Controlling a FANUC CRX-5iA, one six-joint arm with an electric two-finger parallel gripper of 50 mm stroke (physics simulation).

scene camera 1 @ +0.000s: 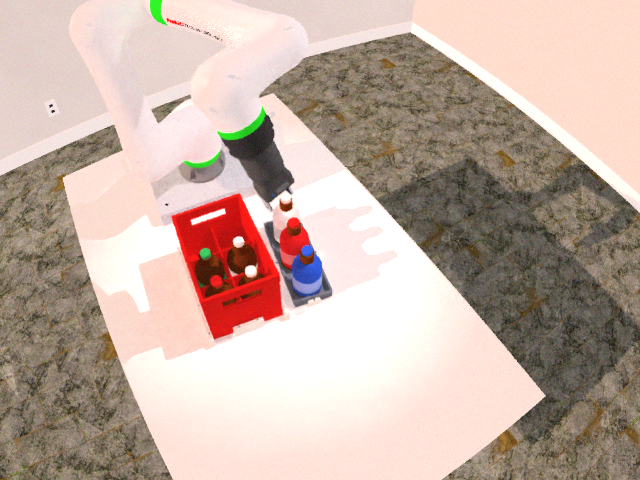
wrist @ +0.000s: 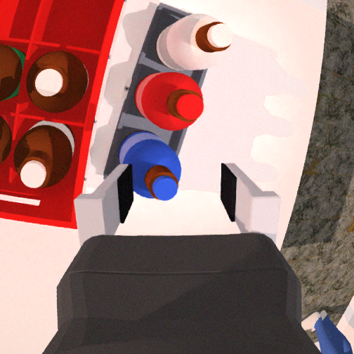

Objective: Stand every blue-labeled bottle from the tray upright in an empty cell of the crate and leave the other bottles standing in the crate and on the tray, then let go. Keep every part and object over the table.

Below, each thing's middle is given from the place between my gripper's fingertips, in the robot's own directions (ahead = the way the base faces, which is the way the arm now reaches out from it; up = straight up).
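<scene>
Blue-labeled bottle [scene camera 1: 307, 267]: my gripper is 30 mm to the right of it, 60 mm short of it and 210 mm above it. Green-capped bottle [scene camera 1: 208, 265]: 180 mm to the right of my gripper, 60 mm behind it and 210 mm below it. Going by their middles, the blue-labeled bottle is the nearest to my gripper of the things named here.
</scene>
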